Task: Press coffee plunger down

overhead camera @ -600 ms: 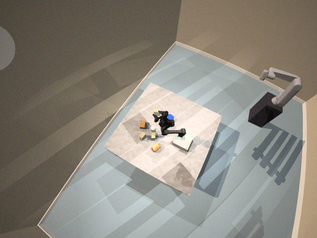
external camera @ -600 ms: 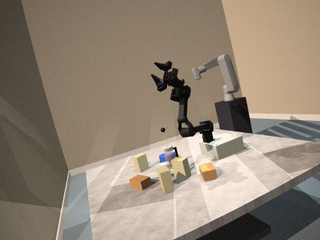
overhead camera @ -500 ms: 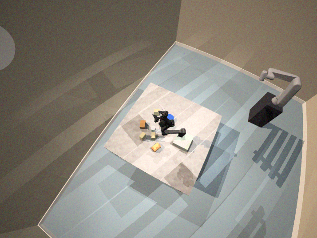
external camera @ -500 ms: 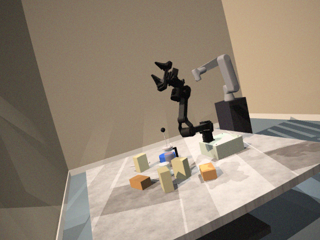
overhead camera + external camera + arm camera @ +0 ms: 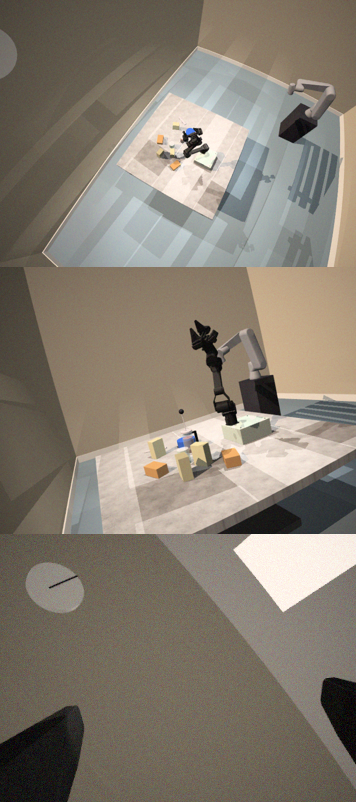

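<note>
Right now the coffee press is 8 cm ahead of my gripper tip, 19 cm to the right of it and 57 cm below it. Round my gripper tip: blue round object: 6 cm ahead, 34 cm to the right, 68 cm below.
</note>
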